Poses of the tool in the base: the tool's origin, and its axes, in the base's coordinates. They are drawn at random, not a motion.
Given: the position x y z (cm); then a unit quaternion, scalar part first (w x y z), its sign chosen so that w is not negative.
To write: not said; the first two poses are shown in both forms.
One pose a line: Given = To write
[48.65 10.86 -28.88 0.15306 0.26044 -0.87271 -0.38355] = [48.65 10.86 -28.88 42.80 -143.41 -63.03]
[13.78 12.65 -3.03 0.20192 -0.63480 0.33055 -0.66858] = [13.78 12.65 -3.03 -101.57 52.89 -106.97]
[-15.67 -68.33 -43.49 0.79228 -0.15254 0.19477 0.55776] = [-15.67 -68.33 -43.49 -18.80 24.01 68.74]
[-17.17 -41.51 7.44 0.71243 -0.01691 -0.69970 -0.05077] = [-17.17 -41.51 7.44 -2.15 -88.87 -6.45]
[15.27 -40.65 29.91 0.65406 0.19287 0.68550 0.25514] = [15.27 -40.65 29.91 25.06 89.08 33.16]
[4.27 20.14 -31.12 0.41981 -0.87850 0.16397 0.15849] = [4.27 20.14 -31.12 -126.17 23.55 22.76]
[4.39 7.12 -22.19 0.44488 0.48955 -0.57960 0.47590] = [4.39 7.12 -22.19 69.51 -82.30 67.58]
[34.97 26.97 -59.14 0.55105 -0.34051 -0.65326 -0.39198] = [34.97 26.97 -59.14 -46.16 -88.56 -53.14]
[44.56 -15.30 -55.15 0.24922 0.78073 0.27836 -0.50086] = [44.56 -15.30 -55.15 121.84 43.44 -78.17]
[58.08 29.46 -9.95 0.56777 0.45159 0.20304 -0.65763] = [58.08 29.46 -9.95 60.79 27.33 -88.52]
